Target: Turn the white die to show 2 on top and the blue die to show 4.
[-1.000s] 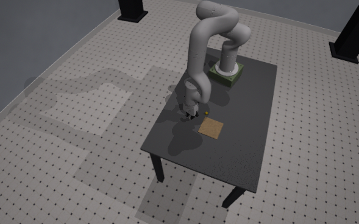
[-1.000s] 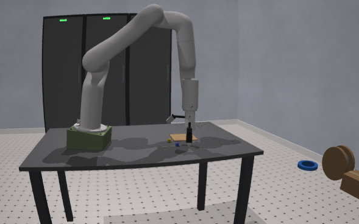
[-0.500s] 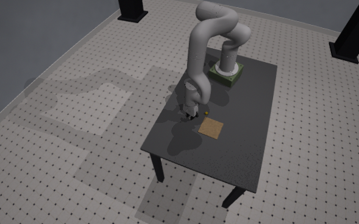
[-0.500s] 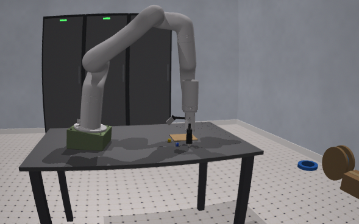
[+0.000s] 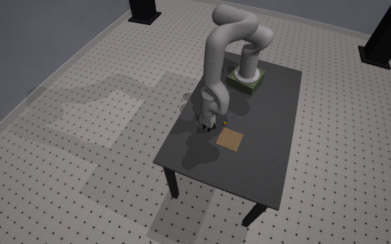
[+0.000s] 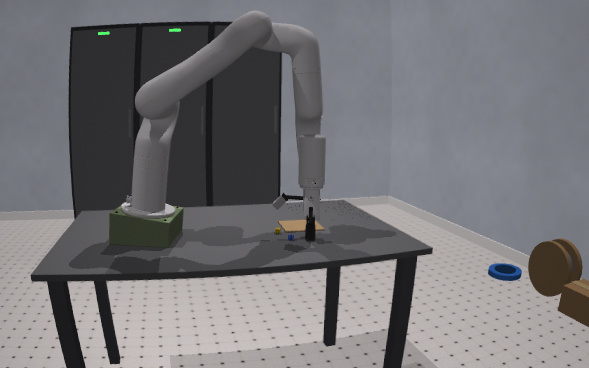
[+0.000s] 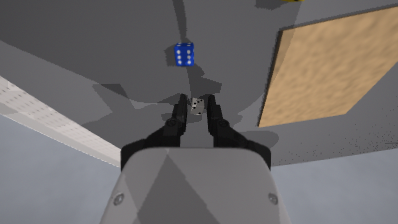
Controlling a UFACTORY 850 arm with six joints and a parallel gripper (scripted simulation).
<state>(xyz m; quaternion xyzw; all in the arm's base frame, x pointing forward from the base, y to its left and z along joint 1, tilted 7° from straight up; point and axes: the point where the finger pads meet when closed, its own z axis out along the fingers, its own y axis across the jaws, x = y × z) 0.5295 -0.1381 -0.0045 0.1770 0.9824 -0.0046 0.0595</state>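
My hand is 1 cm above the white die. The rest, counted from my hand: blue die (6 cm behind, 1 cm to the left, 1 cm below); yellow die (8 cm behind, 10 cm to the left, 1 cm below); tan mat (2 cm ahead, 16 cm to the left, 2 cm below).
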